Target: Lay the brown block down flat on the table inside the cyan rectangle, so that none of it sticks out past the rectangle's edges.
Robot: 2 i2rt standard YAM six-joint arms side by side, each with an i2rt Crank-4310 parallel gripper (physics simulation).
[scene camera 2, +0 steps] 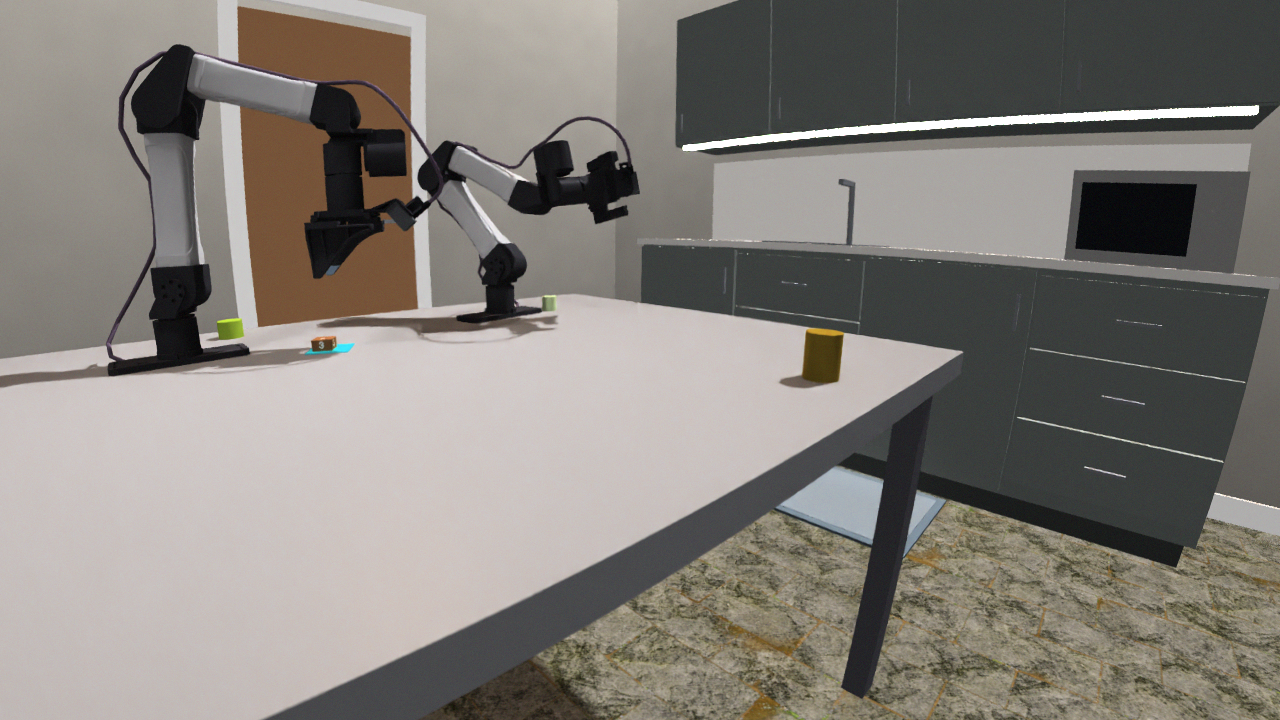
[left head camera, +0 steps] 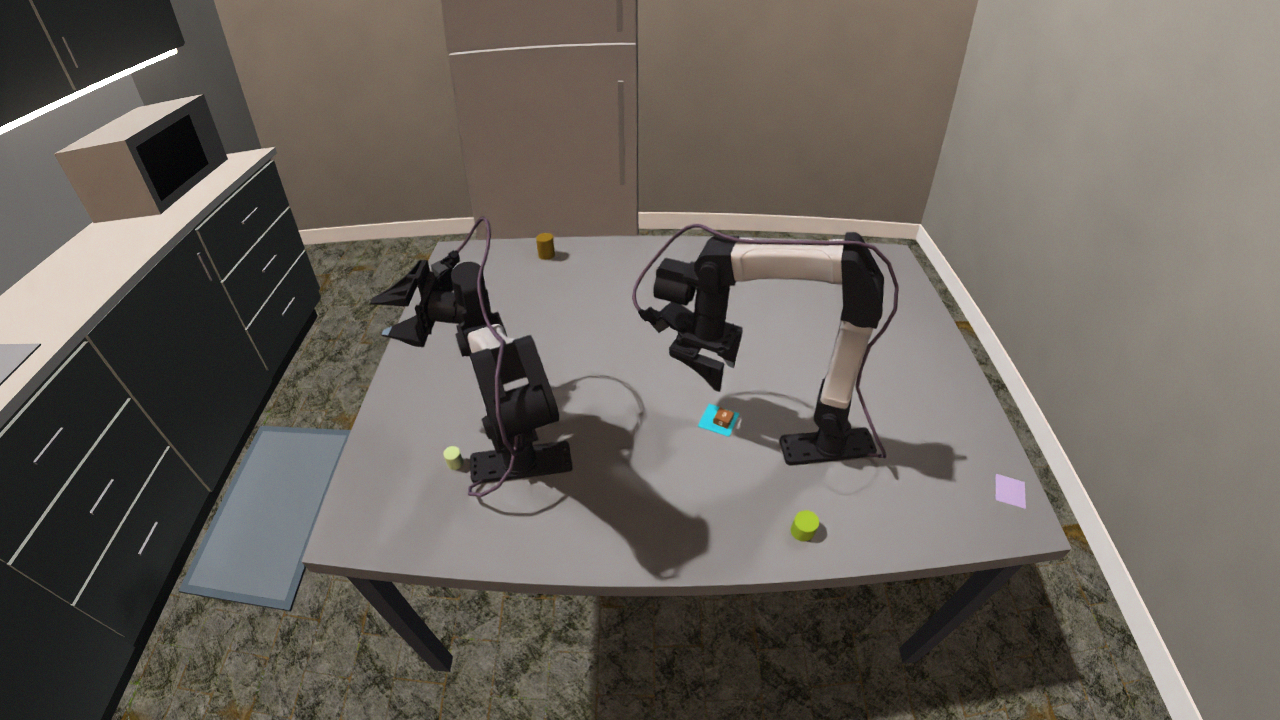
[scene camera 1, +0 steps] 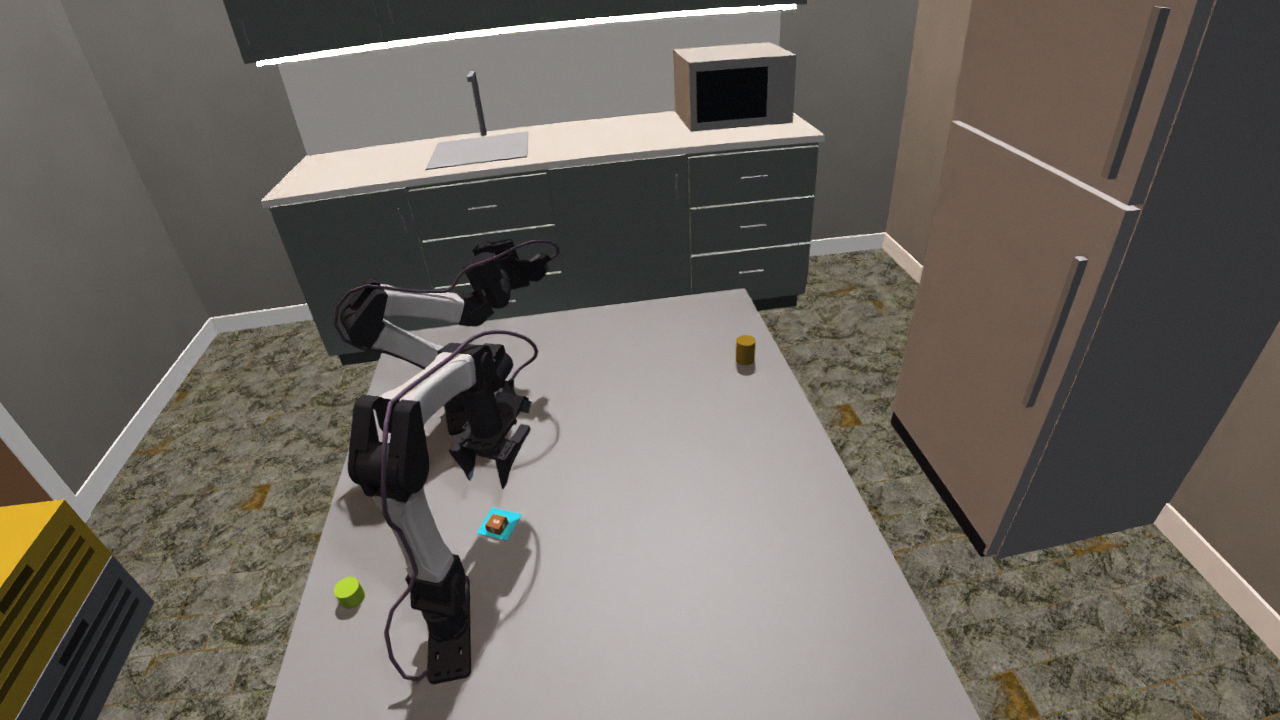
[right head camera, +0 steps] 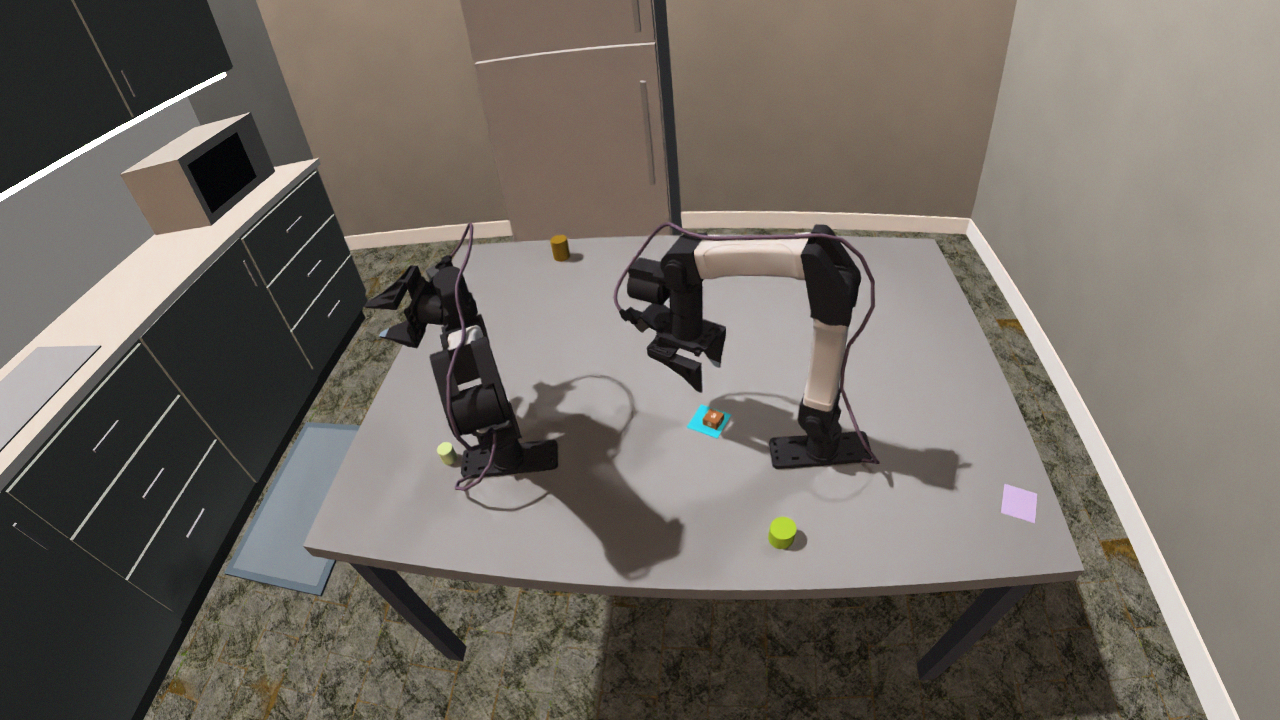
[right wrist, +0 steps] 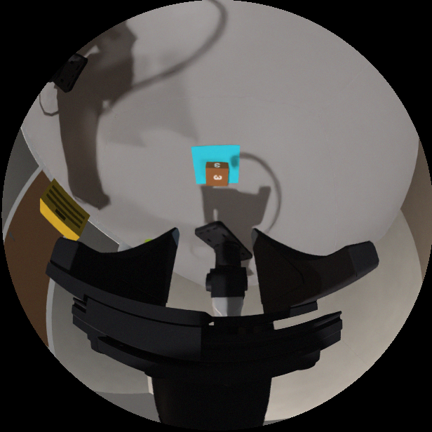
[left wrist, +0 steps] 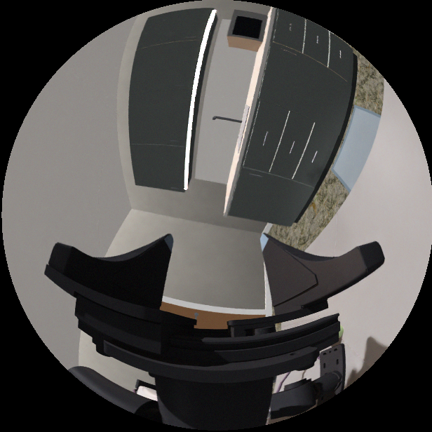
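Pixels of known places: left gripper, between the fingertips: [left head camera: 376,317] [right head camera: 372,319]; right gripper, between the fingertips: [scene camera 2: 324,276] [left head camera: 724,378] [scene camera 1: 487,482] [right head camera: 708,378]; left arm's base, origin of its link: [scene camera 2: 500,316] [left head camera: 520,463] [scene camera 1: 459,407] [right head camera: 509,460]; right arm's base, origin of its link: [scene camera 2: 181,361] [left head camera: 828,447] [scene camera 1: 450,627] [right head camera: 820,451].
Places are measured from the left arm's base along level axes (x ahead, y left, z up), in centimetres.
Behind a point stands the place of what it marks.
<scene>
The brown block [left head camera: 723,417] @(z 1.9, x 2.6, y -41.4 cm) [right head camera: 713,418] @(z 1.9, x 2.6, y -41.6 cm) [scene camera 1: 496,523] @(z 1.9, x 3.3, y -42.4 cm) [scene camera 2: 323,343] @(z 1.3, x 4.7, y -42.4 cm) [right wrist: 217,175], marked 3, lies on the cyan rectangle [left head camera: 708,415] @(z 0.1, x 5.3, y -39.1 cm) [right head camera: 699,422] @(z 0.1, x 3.7, y -38.9 cm) [scene camera 1: 512,516] @(z 0.1, x 6.6, y -40.1 cm) [scene camera 2: 345,347] @(z 0.1, x 5.0, y -38.8 cm) [right wrist: 200,155]. It sits toward the rectangle's edge nearest the right arm's base. In the right wrist view its lower side overlaps that edge; whether its base sticks out I cannot tell. My right gripper [left head camera: 725,375] @(z 11.9, x 3.9, y -40.9 cm) [right head camera: 708,376] @(z 11.9, x 3.9, y -40.9 cm) [scene camera 1: 486,480] @(z 11.9, x 3.9, y -40.9 cm) [right wrist: 214,230] is open and empty, above the table and apart from the block. My left gripper [left head camera: 379,317] @(z 28.1, x 16.0, y 23.0 cm) [right head camera: 375,321] @(z 28.1, x 16.0, y 23.0 cm) [left wrist: 216,236] is open and empty, raised past the table's left edge.
A lime cylinder [left head camera: 804,525] @(z 3.4, x -26.3, y -48.0 cm) [right head camera: 781,533] @(z 3.4, x -26.6, y -48.2 cm) [scene camera 1: 348,592] @(z 3.4, x -25.1, y -50.1 cm) stands near the front edge. A pale green cylinder [left head camera: 453,458] @(z 3.3, x 0.7, y 12.9 cm) [right head camera: 446,454] @(z 3.2, x 0.6, y 12.7 cm) stands beside the left arm's base. An amber cylinder [left head camera: 546,246] @(z 4.4, x 70.9, y -10.8 cm) [scene camera 1: 745,350] @(z 4.7, x 72.1, y -12.7 cm) [scene camera 2: 822,355] @(z 3.5, x 73.8, y -12.9 cm) stands at the far edge. A lilac square [left head camera: 1010,490] @(z 0.1, x -29.8, y -96.9 cm) [right head camera: 1019,503] @(z 0.1, x -30.0, y -96.8 cm) lies at the right.
</scene>
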